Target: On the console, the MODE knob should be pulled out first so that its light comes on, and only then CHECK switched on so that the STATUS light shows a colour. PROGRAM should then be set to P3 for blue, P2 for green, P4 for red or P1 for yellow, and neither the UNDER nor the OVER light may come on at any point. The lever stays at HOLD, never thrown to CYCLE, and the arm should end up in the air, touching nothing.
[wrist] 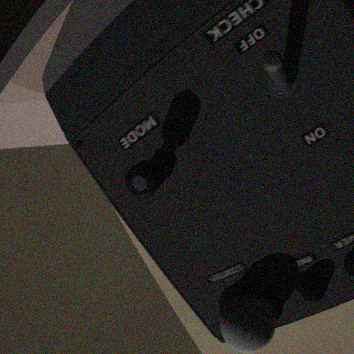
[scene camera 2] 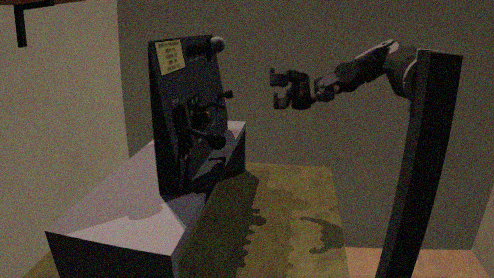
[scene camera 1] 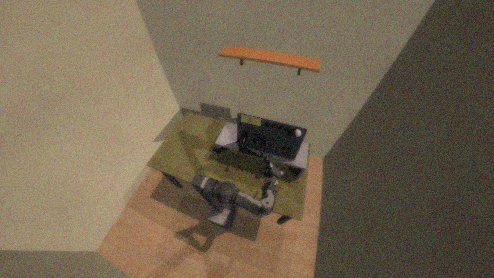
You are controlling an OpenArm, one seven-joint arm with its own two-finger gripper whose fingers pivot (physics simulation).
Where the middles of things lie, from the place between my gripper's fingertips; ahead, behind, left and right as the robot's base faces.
Scene:
Right now the dark console (scene camera 2: 183,72) is 180 mm ahead of my hand, 90 mm to the left of it and 10 mm below it.

